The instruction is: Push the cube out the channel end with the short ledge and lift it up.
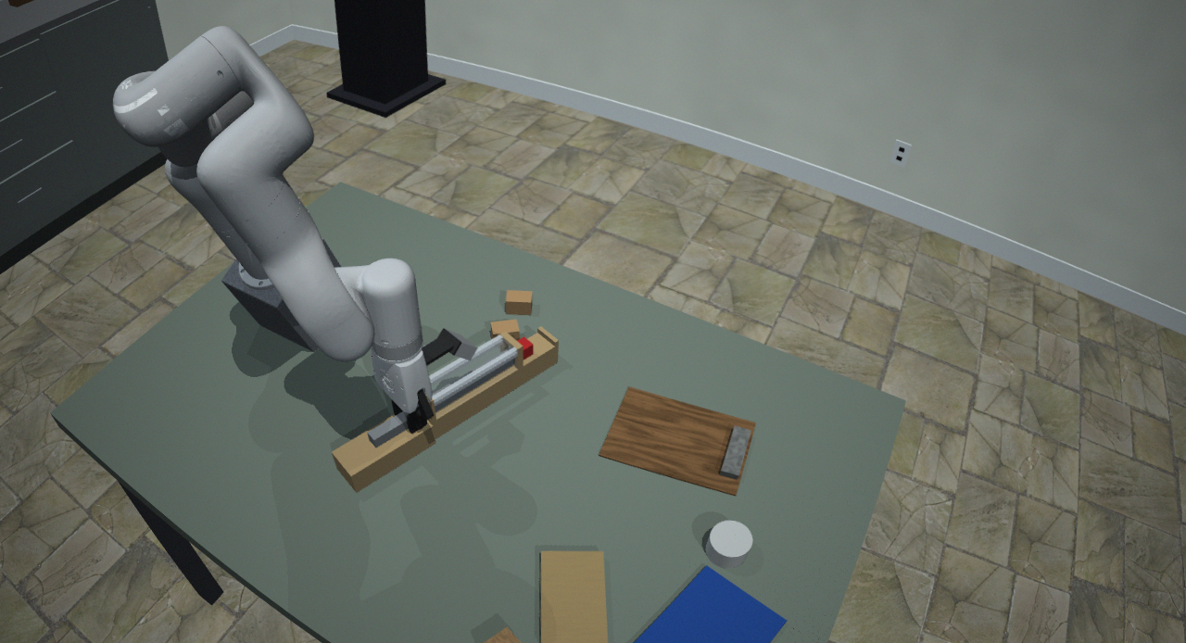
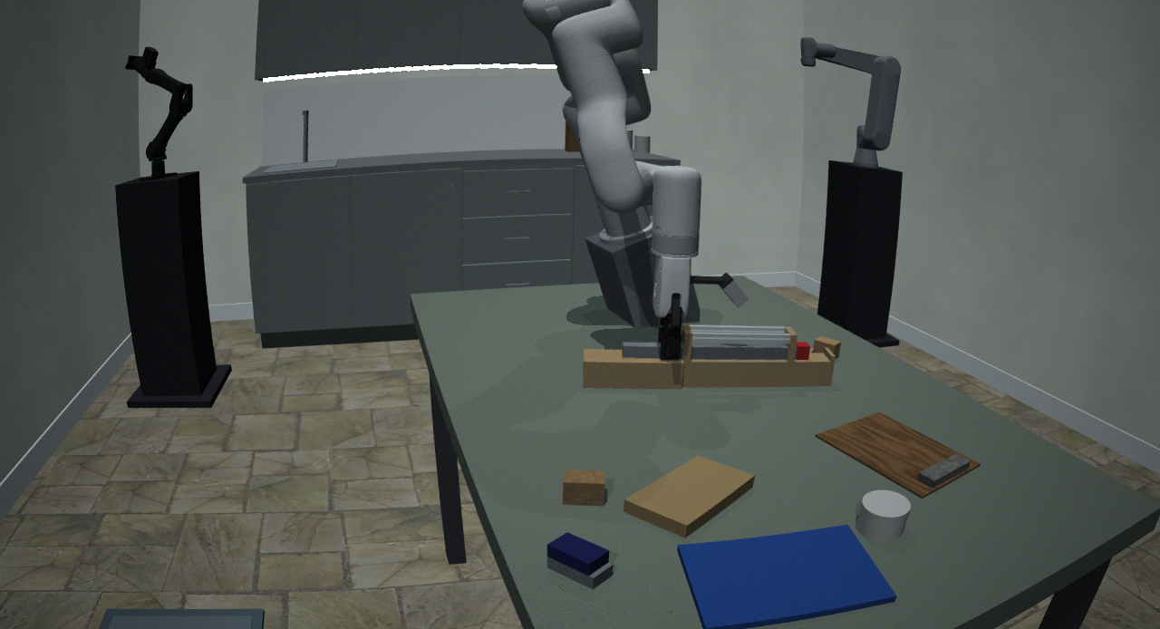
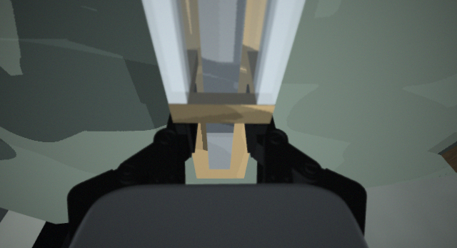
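Now: hand 230 mm to the right of the red cube, 60 mm short of it and 10 mm above it. Round my hand: blue mat: 560 mm ahead, 60 mm to the right, 60 mm below; then channel: 110 mm to the left, 30 mm ahead, 10 mm below; then tan plank: 370 mm ahead, 100 mm to the right, 60 mm below.
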